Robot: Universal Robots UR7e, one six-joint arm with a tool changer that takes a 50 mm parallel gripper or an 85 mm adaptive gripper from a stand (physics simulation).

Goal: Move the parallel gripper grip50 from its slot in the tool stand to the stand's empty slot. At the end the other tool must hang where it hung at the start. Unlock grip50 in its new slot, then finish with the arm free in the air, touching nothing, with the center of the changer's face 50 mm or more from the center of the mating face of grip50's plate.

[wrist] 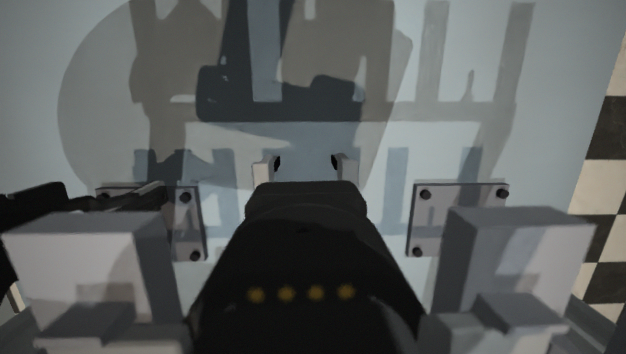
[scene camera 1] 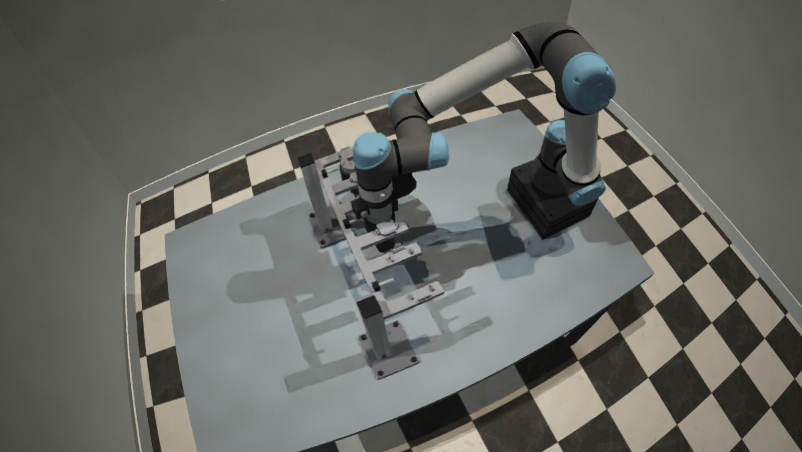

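Where they show: arm's base, link origin: [scene camera 1: 550,176].
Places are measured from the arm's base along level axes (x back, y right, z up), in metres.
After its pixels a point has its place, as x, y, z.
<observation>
grip50 [scene camera 1: 385,243] @(-0.591, -0.161, 0.093) [wrist: 304,235] @(-0.548, -0.118, 0.175) hangs in the middle slot of the tool stand [scene camera 1: 374,332] @(-0.672, -0.393, 0.111) [wrist: 75,255] @(-0.563, -0.066, 0.171), its dark body below the stand's arms. Its two pale fingers, the gripper [wrist: 305,167], stand apart with table showing between them. The changer [scene camera 1: 379,213] at the wrist is right over grip50's plate; whether it touches or is locked cannot be told. The other tool [scene camera 1: 347,160] @(-0.635, 0.056, 0.189) [wrist: 37,197] @(-0.626, 0.095, 0.035) hangs in the slot at the stand's far end, partly hidden by the wrist. The empty slot lies between the near two support arms [scene camera 1: 393,257] @(-0.590, -0.253, 0.171) [scene camera 1: 414,298] @(-0.573, -0.363, 0.171).
Support arms stand close on both sides of grip50. The stand's base plates [scene camera 1: 405,356] @(-0.611, -0.402, -0.099) [wrist: 431,200] @(-0.620, -0.318, -0.099) are bolted to the blue-grey table [scene camera 1: 235,404] @(-1.122, -0.446, -0.112). The robot base [scene camera 1: 550,204] @(-0.053, -0.102, -0.009) stands at the table's right. Shadows of arm and stand lie across the table.
</observation>
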